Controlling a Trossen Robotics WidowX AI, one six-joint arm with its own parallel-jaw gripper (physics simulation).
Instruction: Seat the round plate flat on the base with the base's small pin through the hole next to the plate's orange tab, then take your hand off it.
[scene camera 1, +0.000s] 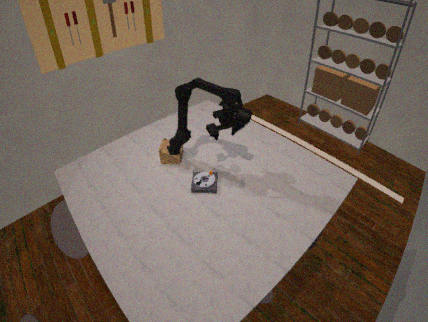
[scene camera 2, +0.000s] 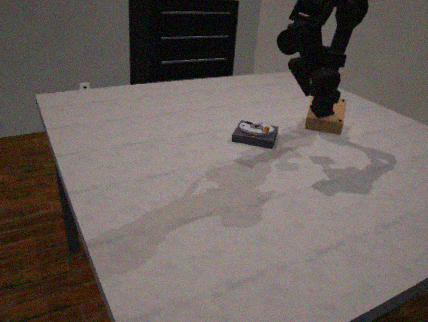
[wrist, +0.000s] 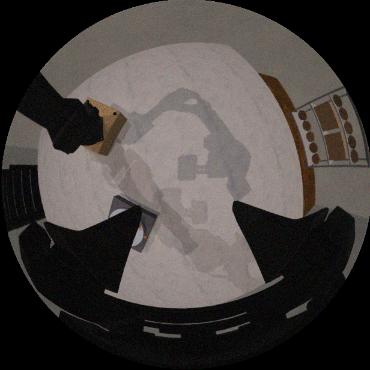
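Seen in the pictures: gripper, fingertip midpoint: (scene camera 1: 224, 137) (scene camera 2: 314, 101); arm's base, origin of the base link: (scene camera 1: 173, 150) (scene camera 2: 322, 110).
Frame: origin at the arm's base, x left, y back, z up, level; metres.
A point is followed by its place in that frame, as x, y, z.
Note:
The round white plate (scene camera 1: 200, 185) {0.027, -0.288, -0.027} (scene camera 2: 246, 129) {0.090, -0.300, -0.022} (wrist: 137, 238) lies on the dark grey square base (scene camera 1: 204, 190) {0.035, -0.313, -0.043} (scene camera 2: 253, 141) {0.119, -0.285, -0.049} (wrist: 149, 218) and looks about level. Its orange tab (scene camera 1: 211, 173) {0.107, -0.249, -0.017} (scene camera 2: 266, 129) {0.111, -0.245, -0.015} stands up near the plate's edge. A small orange mark (scene camera 2: 253, 136) {0.113, -0.285, -0.035} (wrist: 145, 237) shows on the base. The pin and the hole are too small to make out, so I cannot tell whether the pin is through the hole. My gripper (scene camera 1: 224, 131) {0.224, -0.168, 0.112} (wrist: 187, 208) is open and empty, high above the table and apart from the plate. Its left finger hides part of the plate and base in the wrist view.
The arm stands on a wooden block (scene camera 1: 170, 159) {-0.033, -0.033, -0.028} (scene camera 2: 325, 125) {0.046, -0.004, -0.037} (wrist: 114, 130) on the pale table (scene camera 1: 165, 225) {-0.204, -0.406, -0.062} (scene camera 2: 150, 115) {-0.150, -0.563, -0.062} (wrist: 165, 65), near the base. A shelf rack (scene camera 1: 307, 72) stands beyond the table, and a black drawer cabinet (scene camera 2: 145, 40) stands by the wall.

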